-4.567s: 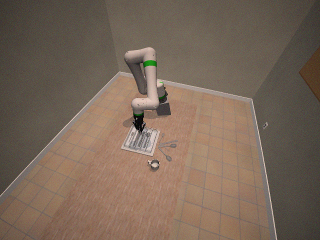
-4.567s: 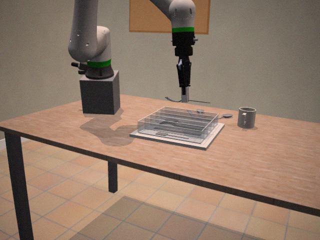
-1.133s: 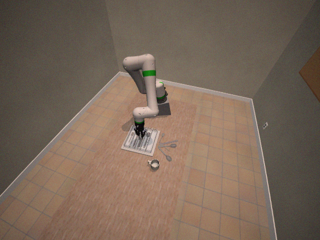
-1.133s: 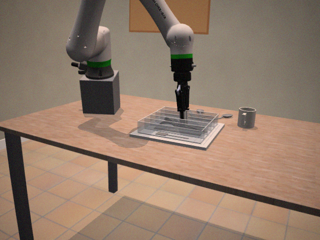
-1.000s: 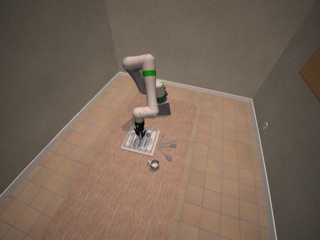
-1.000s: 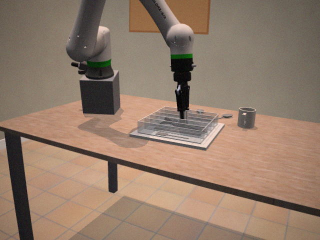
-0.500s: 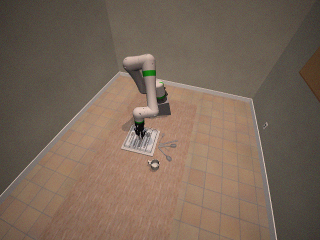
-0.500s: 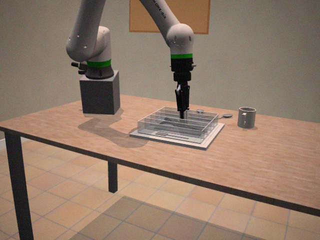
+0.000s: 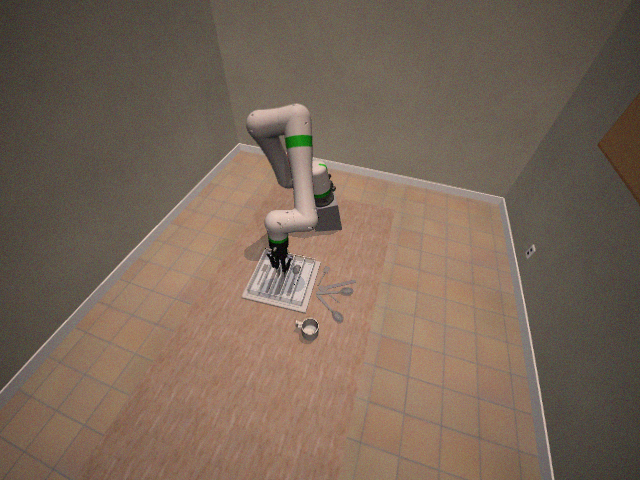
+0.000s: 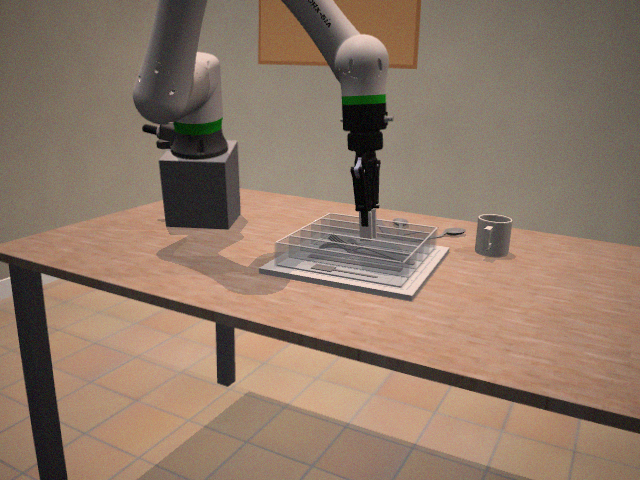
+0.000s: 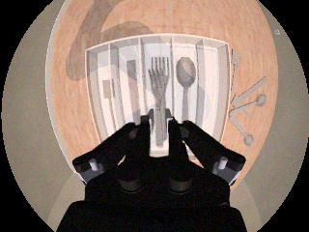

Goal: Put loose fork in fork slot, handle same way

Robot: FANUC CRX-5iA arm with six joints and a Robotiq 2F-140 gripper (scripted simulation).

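Now: hand 10 mm past the clear cutlery tray and 40 mm above it. Also, from my hand: grey mug 210 mm ahead, 250 mm to the left, 50 mm below.
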